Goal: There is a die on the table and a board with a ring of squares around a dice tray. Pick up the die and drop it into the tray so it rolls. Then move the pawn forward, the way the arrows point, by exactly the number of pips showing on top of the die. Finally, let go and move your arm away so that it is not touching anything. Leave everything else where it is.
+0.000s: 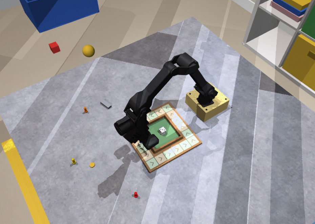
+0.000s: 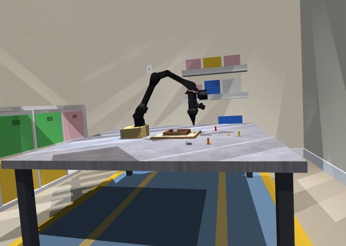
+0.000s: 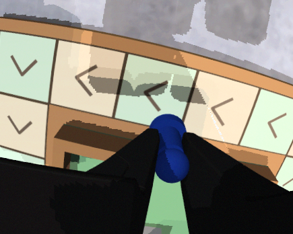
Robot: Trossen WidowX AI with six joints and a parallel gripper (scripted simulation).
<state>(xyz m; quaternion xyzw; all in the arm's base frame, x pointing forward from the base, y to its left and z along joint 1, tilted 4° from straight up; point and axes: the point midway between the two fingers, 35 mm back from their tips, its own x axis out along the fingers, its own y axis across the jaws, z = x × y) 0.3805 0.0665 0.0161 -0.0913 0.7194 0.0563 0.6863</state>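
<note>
My gripper tip is 11 cm past the green dice tray, 7 cm above it and 3 cm to the left of it. From my gripper tip the other things lie so: blue pawn 1 cm above; white die 13 cm behind, 5 cm below, 3 cm to the right; red pawn 19 cm to the left, 11 cm ahead, 6 cm below.
</note>
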